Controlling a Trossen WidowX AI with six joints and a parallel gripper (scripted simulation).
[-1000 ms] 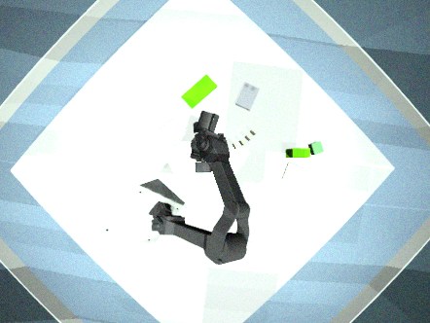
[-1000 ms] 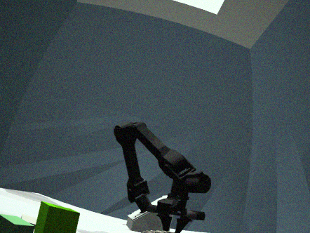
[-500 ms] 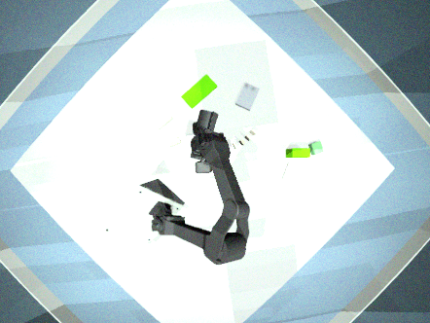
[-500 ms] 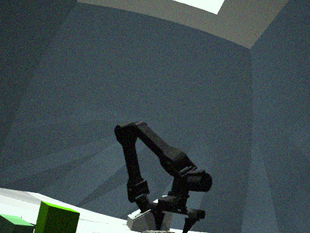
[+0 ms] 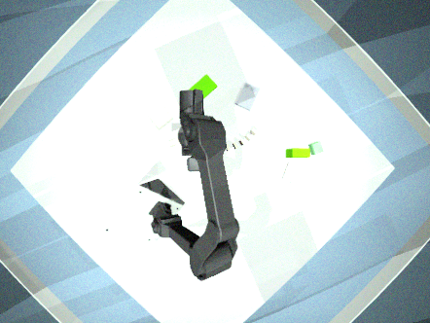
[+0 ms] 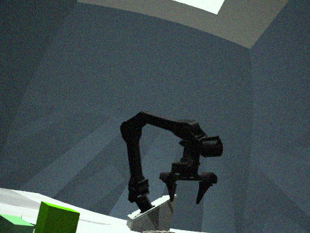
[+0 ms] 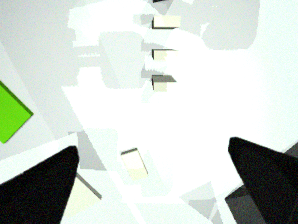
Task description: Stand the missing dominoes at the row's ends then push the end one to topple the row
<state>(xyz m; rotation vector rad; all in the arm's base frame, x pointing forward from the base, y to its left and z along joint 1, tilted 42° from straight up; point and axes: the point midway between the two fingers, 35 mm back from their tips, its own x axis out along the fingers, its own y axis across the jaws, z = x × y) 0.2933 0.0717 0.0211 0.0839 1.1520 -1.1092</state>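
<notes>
Now: the flat bright green block 18 cm ahead of my gripper tip, 16 cm to the left of it and 15 cm below it. Round my gripper tip: grey block 29 cm ahead, 14 cm below, 2 cm to the right; pale green cube 40 cm to the right, 31 cm ahead, 14 cm below.
</notes>
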